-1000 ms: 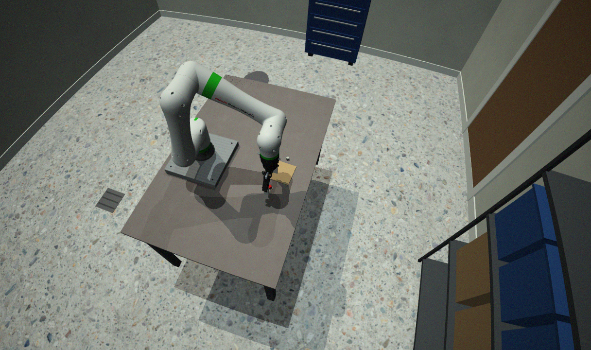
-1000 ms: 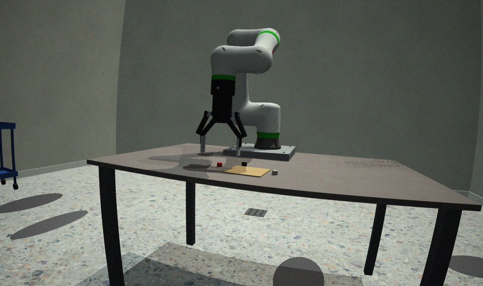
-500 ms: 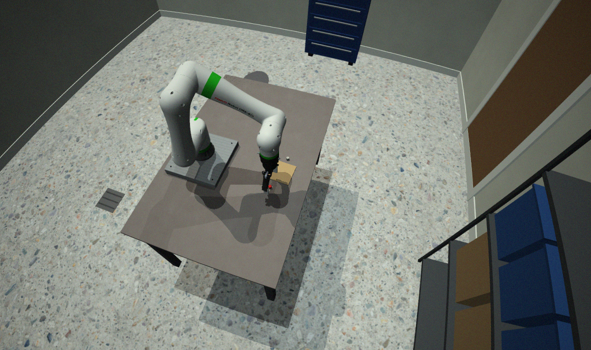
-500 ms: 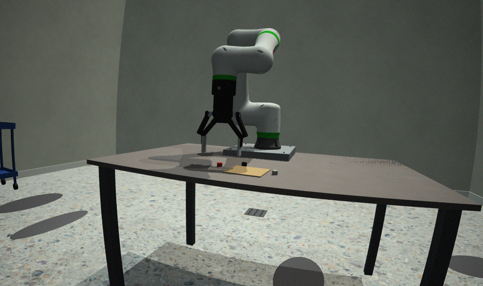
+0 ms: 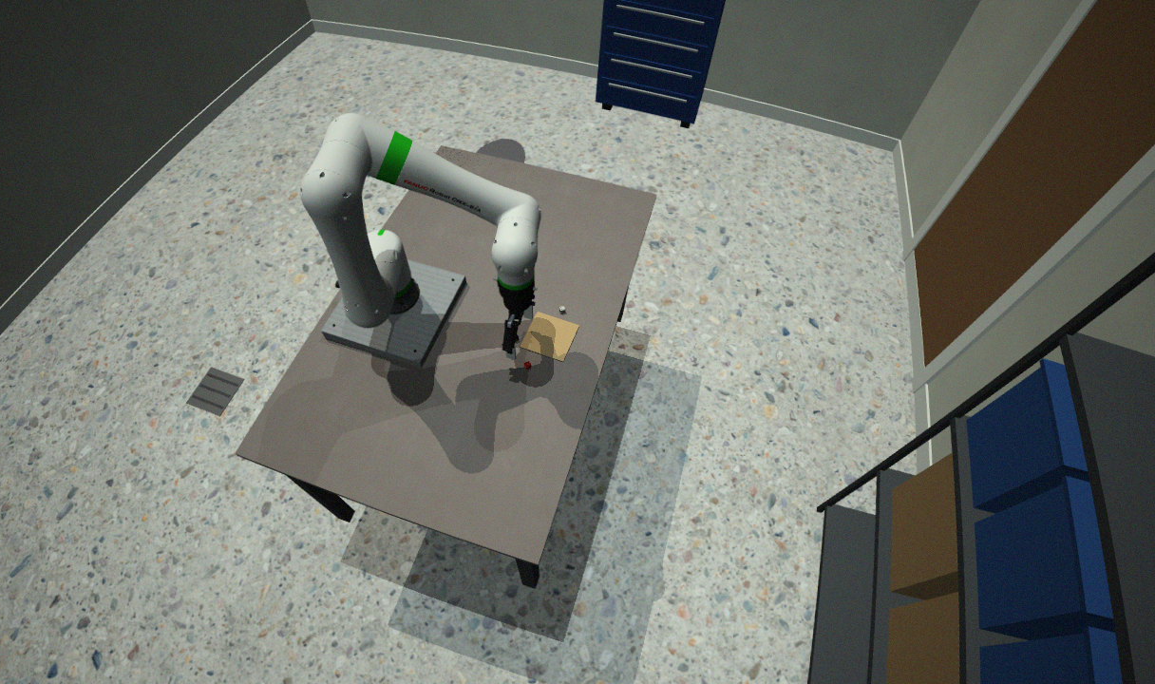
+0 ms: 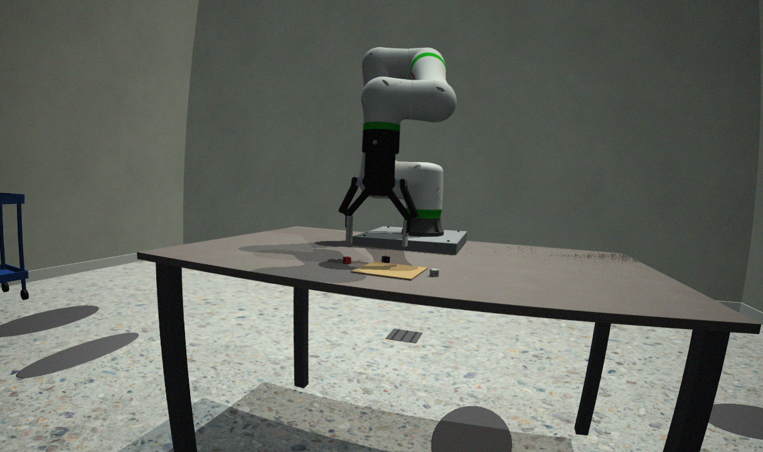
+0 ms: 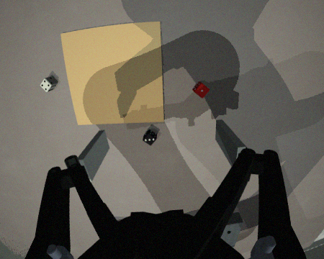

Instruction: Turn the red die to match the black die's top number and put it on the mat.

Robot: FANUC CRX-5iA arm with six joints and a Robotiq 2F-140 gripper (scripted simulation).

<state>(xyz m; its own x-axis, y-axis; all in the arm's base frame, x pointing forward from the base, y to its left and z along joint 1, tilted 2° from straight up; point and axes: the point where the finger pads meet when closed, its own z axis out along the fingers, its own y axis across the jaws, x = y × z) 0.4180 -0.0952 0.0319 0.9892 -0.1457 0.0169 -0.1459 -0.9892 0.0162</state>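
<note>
Now: hand 5 cm above the black die, 2 cm to the right of it and 2 cm past it. Also, from my hand: tan mat 8 cm ahead, 6 cm below, 5 cm to the left; then red die 7 cm to the right, 5 cm below, 3 cm ahead; then white die 15 cm to the left, 10 cm ahead, 5 cm below.
</note>
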